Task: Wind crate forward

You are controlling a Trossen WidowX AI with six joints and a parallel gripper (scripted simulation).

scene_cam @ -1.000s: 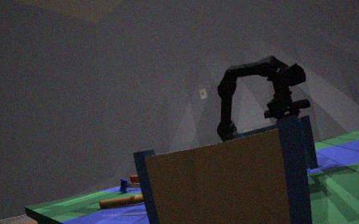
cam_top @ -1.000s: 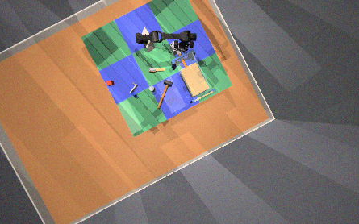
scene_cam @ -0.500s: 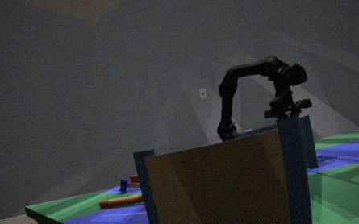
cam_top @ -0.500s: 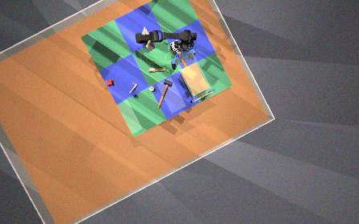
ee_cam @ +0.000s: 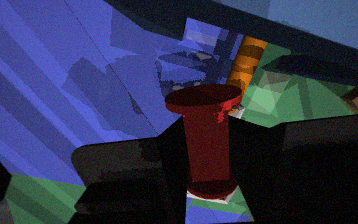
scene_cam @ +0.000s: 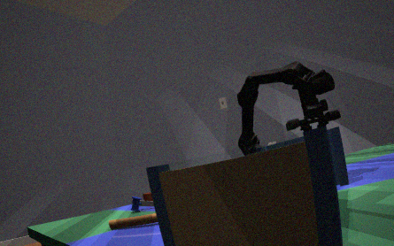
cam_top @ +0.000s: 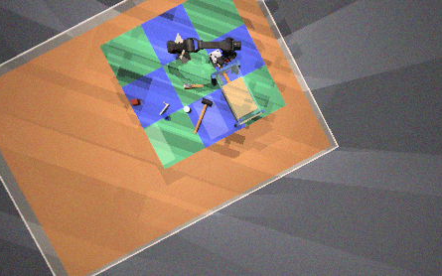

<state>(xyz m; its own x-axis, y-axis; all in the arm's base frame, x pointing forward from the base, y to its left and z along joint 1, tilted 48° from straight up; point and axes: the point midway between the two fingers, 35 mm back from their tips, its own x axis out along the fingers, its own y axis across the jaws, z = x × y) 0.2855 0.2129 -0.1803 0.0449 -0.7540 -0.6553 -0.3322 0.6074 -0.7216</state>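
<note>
Now: the red grip 20 mm above my gripper tip. From my gripper tip the other things lie so: blue-framed guard cubby: 310 mm ahead, 70 mm to the right, 40 mm below; winch: 110 mm behind, 50 mm to the right, 90 mm below; blue piece: 100 mm ahead, 710 mm to the right, 90 mm below.
</note>
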